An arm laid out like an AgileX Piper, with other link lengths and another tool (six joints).
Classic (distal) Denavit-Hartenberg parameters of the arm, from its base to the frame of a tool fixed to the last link. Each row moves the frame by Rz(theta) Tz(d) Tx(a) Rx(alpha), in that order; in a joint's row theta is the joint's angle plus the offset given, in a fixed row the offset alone. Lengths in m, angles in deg.
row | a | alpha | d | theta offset
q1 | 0 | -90 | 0.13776 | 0
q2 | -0.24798 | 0 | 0 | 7.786
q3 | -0.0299 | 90 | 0 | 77.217
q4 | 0 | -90 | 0.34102 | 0
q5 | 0 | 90 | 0 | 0
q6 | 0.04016 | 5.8 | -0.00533 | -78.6
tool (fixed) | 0 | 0 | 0.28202 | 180
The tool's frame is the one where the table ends.
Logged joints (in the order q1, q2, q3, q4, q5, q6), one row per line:
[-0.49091, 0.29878, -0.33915, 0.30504, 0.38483, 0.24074]
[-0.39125, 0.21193, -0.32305, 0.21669, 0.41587, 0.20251]
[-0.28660, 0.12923, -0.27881, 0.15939, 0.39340, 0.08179]
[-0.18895, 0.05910, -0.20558, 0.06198, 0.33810, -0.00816]
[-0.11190, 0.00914, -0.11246, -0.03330, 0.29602, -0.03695]
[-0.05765, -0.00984, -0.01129, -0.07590, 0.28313, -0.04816]
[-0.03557, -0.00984, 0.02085, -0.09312, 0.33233, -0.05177]
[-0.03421, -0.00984, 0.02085, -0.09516, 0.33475, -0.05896]
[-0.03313, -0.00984, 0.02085, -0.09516, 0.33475, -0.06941]
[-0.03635, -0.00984, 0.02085, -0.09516, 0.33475, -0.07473]
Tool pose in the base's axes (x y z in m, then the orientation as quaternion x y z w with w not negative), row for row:
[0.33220, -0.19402, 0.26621, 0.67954, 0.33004, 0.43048, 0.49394]
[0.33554, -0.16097, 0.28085, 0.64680, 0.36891, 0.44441, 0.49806]
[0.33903, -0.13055, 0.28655, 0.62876, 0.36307, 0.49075, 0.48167]
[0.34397, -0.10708, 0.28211, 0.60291, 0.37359, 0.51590, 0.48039]
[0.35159, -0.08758, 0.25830, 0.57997, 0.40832, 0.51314, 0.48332]
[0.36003, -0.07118, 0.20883, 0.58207, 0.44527, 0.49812, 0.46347]
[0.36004, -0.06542, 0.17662, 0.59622, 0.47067, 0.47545, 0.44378]
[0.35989, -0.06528, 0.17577, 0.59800, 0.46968, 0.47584, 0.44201]
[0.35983, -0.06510, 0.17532, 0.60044, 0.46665, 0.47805, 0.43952]
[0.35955, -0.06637, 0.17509, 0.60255, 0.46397, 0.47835, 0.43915]
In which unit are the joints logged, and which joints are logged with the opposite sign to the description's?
The joints are logged in radians. Opposite sign: q6.
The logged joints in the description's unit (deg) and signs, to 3 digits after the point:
[-28.127, 17.119, -19.432, 17.478, 22.049, -13.793]
[-22.417, 12.143, -18.509, 12.415, 23.828, -11.603]
[-16.421, 7.404, -15.975, 9.132, 22.540, -4.686]
[-10.826, 3.386, -11.779, 3.551, 19.372, 0.468]
[-6.411, 0.524, -6.443, -1.908, 16.961, 2.117]
[-3.303, -0.564, -0.647, -4.349, 16.222, 2.759]
[-2.038, -0.564, 1.195, -5.335, 19.041, 2.966]
[-1.960, -0.564, 1.195, -5.452, 19.180, 3.378]
[-1.898, -0.564, 1.195, -5.452, 19.180, 3.977]
[-2.083, -0.564, 1.195, -5.452, 19.180, 4.282]

